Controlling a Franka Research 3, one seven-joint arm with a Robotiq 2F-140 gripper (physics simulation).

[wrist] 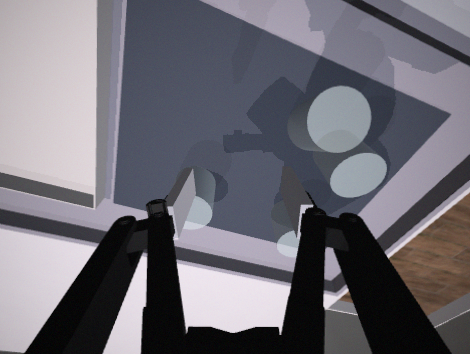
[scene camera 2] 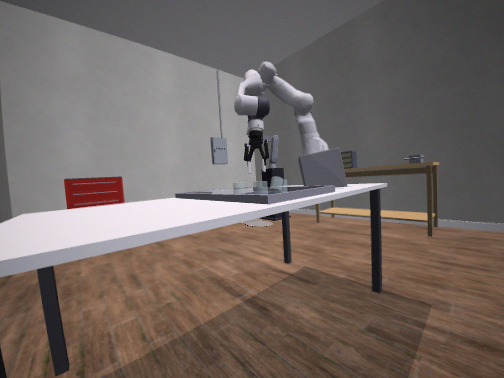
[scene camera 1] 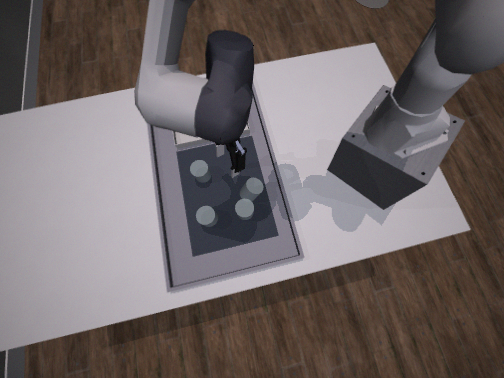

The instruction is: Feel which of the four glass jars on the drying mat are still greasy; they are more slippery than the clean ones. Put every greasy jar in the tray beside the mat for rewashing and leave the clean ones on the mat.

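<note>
My gripper is part open and empty, above the dark mat. Four pale glass jars are on the mat. The back-left jar and front-left jar stand upright, partly behind the fingers in the wrist view. The front-right jar stands upright. Close behind it, another jar looks tilted; whether they touch is unclear. The white tray is beside the mat, partly hidden by the arm in scene camera 1.
A grey raised border surrounds the mat and tray on the white table. The robot's base block stands at the right in scene camera 1. A red cabinet and a wooden bench stand beyond.
</note>
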